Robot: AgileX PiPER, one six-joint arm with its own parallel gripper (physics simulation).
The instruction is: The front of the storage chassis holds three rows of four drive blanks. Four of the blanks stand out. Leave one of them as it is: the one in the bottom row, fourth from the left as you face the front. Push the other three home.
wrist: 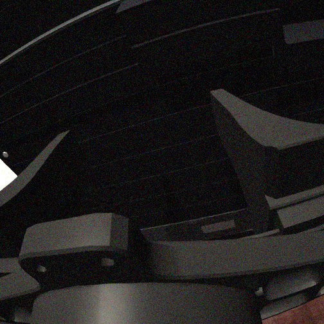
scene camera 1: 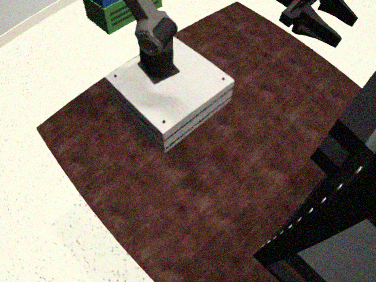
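The storage chassis (scene camera 1: 345,215) is the large black body at the lower right of the scene view, cut off by the frame edge. In the wrist view a very dark surface of the chassis (wrist: 150,170) with thin slanting lines fills most of the picture behind the fingers. Single drive blanks, and which of them stand out, cannot be made out. My gripper (scene camera 1: 348,33) (wrist: 142,126) is open, with nothing seen between its fingers. It shows at the top right of the scene view, apart from the visible part of the chassis there. In the wrist view it faces the dark surface; contact cannot be judged.
The arm's base (scene camera 1: 159,65) stands on a white layered block (scene camera 1: 200,87) on the dark red mat (scene camera 1: 200,200). A green crate (scene camera 1: 122,17) with something blue in it stands behind. A small bright patch shows at the left edge of the wrist view.
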